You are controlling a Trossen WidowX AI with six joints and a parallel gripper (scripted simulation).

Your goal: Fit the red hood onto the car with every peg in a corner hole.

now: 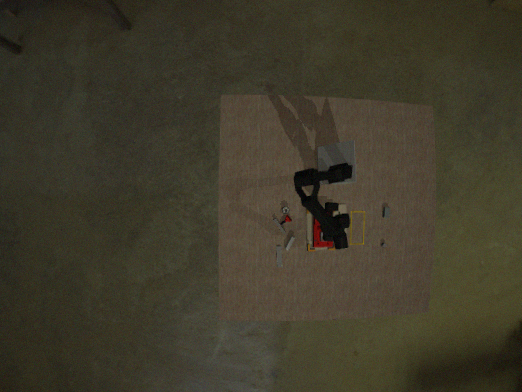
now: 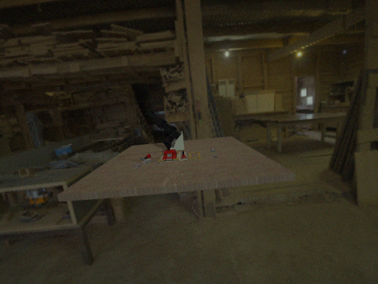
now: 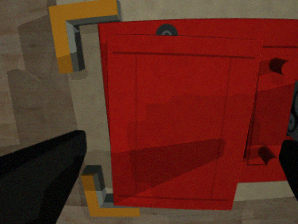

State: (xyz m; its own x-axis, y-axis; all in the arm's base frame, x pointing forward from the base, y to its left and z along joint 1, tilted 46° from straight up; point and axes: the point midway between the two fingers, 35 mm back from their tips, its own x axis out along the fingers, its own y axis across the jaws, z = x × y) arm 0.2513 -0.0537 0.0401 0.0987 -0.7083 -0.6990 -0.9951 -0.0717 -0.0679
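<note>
Now: the red hood 20 mm below my gripper tip.
</note>
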